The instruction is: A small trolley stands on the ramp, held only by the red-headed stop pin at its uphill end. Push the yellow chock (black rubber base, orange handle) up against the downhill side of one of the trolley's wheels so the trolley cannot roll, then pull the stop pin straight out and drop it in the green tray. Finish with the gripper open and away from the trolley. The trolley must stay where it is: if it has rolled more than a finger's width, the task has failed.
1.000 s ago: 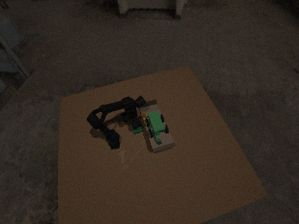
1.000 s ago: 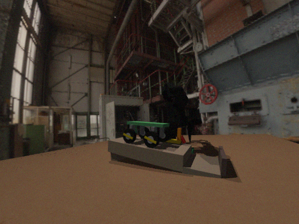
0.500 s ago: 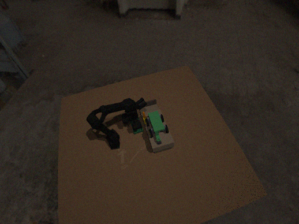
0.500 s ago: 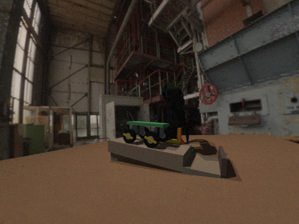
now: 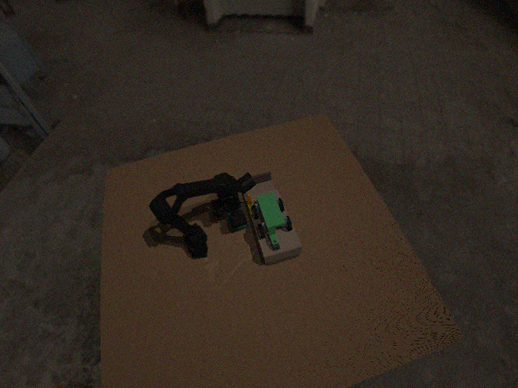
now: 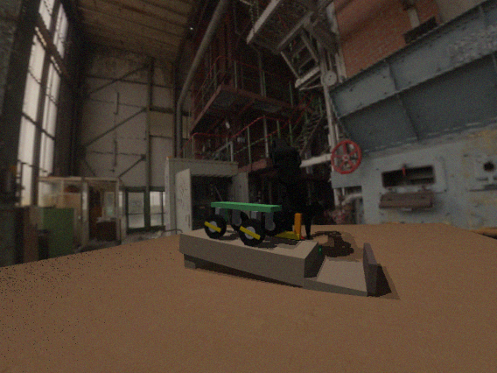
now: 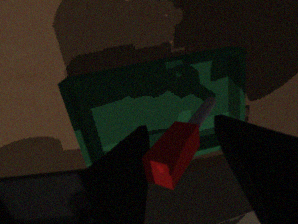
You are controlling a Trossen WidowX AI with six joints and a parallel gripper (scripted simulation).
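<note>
Now: the red-headed stop pin 1 cm to the left of my gripper tip. Also, from my gripper tip: yellow chock 8 cm ahead, 4 cm above; then ramp 15 cm ahead, 9 cm to the right, 1 cm above; then green tray 5 cm below, 1 cm to the right.
</note>
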